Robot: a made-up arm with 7 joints.
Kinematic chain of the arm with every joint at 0, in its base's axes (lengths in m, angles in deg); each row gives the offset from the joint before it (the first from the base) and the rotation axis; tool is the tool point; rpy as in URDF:
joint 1: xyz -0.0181 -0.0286 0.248 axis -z
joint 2: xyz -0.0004 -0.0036 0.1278 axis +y
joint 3: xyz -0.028 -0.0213 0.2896 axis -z
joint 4: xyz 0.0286 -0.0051 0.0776 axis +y
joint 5: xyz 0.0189 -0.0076 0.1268 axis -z
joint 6: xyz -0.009 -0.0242 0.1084 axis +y
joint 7: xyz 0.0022 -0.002 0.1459 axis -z
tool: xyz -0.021 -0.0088 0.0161 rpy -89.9 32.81 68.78
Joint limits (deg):
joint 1: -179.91..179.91
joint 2: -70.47..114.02
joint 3: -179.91..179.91
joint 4: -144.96..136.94
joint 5: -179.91..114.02
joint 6: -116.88..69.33
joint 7: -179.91..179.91
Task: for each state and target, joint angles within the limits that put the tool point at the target. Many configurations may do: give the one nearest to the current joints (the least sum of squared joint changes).
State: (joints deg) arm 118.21 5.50 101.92 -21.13 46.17 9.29 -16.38
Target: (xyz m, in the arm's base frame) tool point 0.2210 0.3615 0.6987
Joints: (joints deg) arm 77.36 -26.64 74.23 -75.77 44.15 -1.51 -17.95
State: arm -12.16 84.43 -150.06 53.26 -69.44 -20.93 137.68
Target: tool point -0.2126 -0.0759 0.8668
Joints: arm -26.43 35.19 -174.22 98.39 -71.16 -5.97 140.48
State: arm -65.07 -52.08 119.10 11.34 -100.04 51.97 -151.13
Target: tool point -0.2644 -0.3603 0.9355
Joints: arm -43.27 -42.86 112.41 -6.00 -107.28 49.92 -152.32
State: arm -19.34 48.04 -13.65 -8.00 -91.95 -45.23 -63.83
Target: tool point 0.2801 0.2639 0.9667
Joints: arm -53.25 21.72 -30.21 4.61 -100.87 -48.47 -63.40
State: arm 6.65 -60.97 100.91 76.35 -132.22 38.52 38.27
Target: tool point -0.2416 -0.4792 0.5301
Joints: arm -5.08 -57.90 95.27 100.87 -127.47 36.49 36.98
